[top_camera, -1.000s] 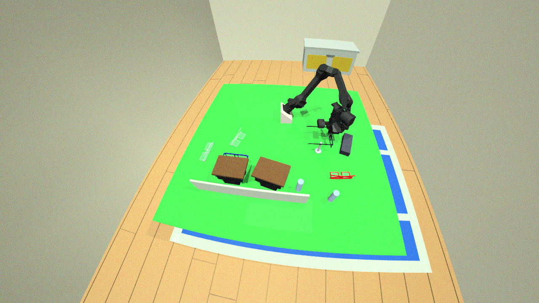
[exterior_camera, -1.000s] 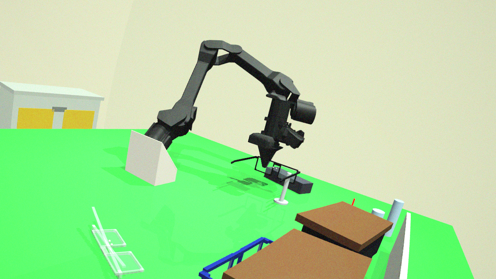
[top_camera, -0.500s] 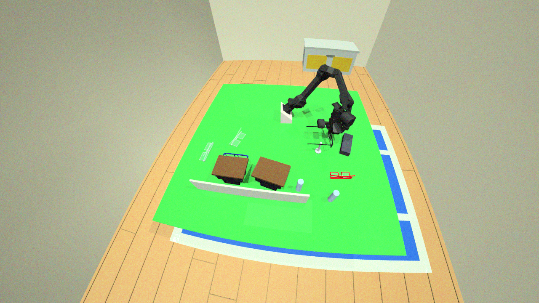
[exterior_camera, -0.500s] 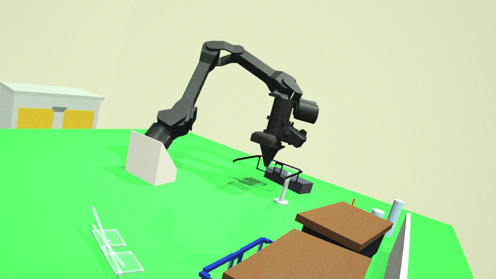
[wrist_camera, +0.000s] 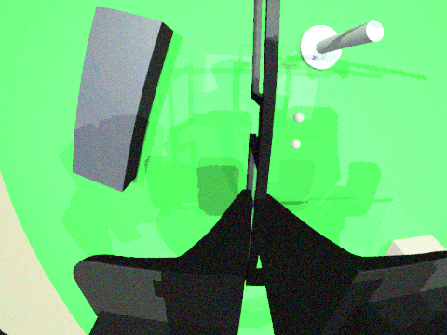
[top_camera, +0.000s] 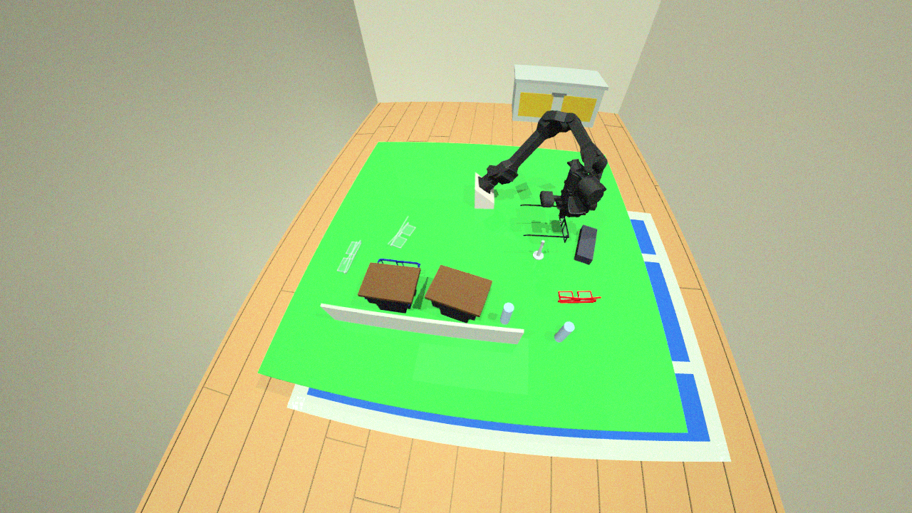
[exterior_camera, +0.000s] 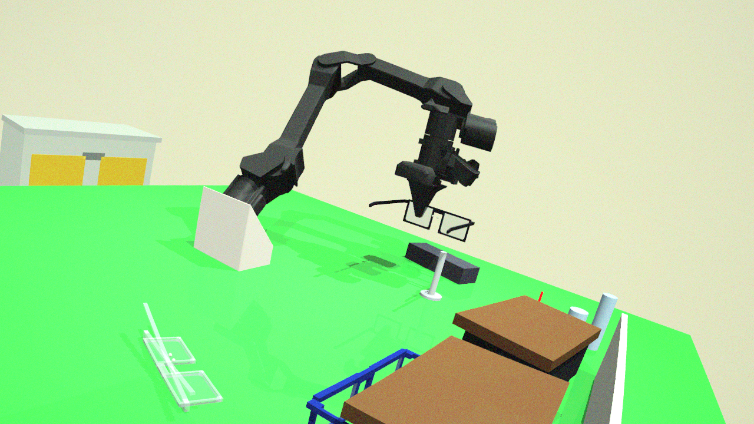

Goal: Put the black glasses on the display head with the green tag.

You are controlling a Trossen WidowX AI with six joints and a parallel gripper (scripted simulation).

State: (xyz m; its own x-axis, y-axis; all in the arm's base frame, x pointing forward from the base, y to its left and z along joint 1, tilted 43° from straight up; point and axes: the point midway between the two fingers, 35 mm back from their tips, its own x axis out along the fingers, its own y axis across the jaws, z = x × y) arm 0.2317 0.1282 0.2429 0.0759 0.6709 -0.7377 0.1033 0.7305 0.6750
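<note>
My gripper tip is 90 mm above the white peg, 80 mm to the left of it and 80 mm short of it. The rest, counted from my gripper tip: low white wall 500 mm to the right, 360 mm ahead, 60 mm below; dark block 120 mm to the left, 100 mm below, 50 mm ahead.
</note>
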